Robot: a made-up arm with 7 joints. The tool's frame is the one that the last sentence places.
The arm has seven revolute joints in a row. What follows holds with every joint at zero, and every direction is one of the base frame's. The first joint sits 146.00 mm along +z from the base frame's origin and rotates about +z. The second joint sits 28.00 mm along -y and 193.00 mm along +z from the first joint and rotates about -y. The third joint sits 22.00 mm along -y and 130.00 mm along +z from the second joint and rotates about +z. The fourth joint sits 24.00 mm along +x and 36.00 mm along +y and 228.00 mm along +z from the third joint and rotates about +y. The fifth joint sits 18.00 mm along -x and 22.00 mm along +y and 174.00 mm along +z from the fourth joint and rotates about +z. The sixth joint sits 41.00 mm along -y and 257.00 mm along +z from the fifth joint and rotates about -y. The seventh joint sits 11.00 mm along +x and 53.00 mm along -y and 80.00 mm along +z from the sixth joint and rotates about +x. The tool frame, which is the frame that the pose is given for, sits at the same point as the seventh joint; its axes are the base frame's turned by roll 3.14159, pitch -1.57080 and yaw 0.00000 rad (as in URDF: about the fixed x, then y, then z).
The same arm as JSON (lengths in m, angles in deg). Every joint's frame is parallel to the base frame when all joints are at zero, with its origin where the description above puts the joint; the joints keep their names.
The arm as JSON. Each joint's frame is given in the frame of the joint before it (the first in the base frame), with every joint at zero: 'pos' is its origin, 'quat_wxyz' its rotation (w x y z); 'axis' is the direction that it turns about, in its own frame. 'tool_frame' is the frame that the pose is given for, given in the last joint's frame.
{"length_unit": "m", "angle_unit": "deg", "joints": [
  {"joint": "joint 1", "pos": [0.0, 0.0, 0.146], "quat_wxyz": [1.0, 0.0, 0.0, 0.0], "axis": [0.0, 0.0, 1.0]},
  {"joint": "joint 2", "pos": [0.0, -0.028, 0.193], "quat_wxyz": [1.0, 0.0, 0.0, 0.0], "axis": [0.0, -1.0, 0.0]},
  {"joint": "joint 3", "pos": [0.0, -0.022, 0.13], "quat_wxyz": [1.0, 0.0, 0.0, 0.0], "axis": [0.0, 0.0, 1.0]},
  {"joint": "joint 4", "pos": [0.024, 0.036, 0.228], "quat_wxyz": [1.0, 0.0, 0.0, 0.0], "axis": [0.0, 1.0, 0.0]},
  {"joint": "joint 5", "pos": [-0.018, 0.022, 0.174], "quat_wxyz": [1.0, 0.0, 0.0, 0.0], "axis": [0.0, 0.0, 1.0]},
  {"joint": "joint 6", "pos": [0.0, -0.041, 0.257], "quat_wxyz": [1.0, 0.0, 0.0, 0.0], "axis": [0.0, -1.0, 0.0]},
  {"joint": "joint 7", "pos": [0.011, -0.053, 0.08], "quat_wxyz": [1.0, 0.0, 0.0, 0.0], "axis": [1.0, 0.0, 0.0]}
], "tool_frame": {"pos": [0.0, 0.0, 0.0], "quat_wxyz": [0.0, 0.707105, -0.000002, 0.707108]}}

